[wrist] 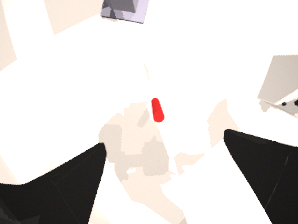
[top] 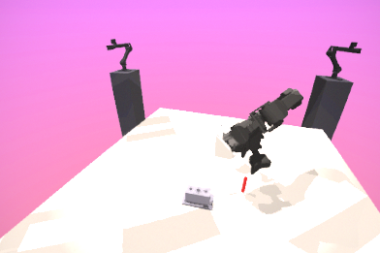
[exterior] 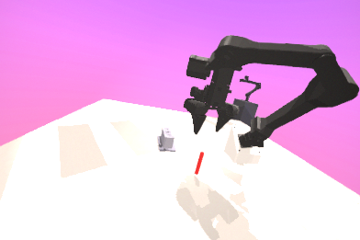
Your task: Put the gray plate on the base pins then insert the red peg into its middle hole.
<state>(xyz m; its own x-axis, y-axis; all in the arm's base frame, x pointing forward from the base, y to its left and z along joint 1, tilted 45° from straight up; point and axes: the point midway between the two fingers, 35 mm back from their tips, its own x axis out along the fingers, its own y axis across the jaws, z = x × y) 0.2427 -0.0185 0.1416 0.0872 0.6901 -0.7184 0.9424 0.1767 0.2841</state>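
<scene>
Now: the red peg 110 mm below my gripper tip. The rest, counted from my gripper tip: gray base (170 mm to the right, 140 mm below, 80 mm ahead); then gray plate (170 mm to the right, 100 mm below, 80 mm ahead).
</scene>
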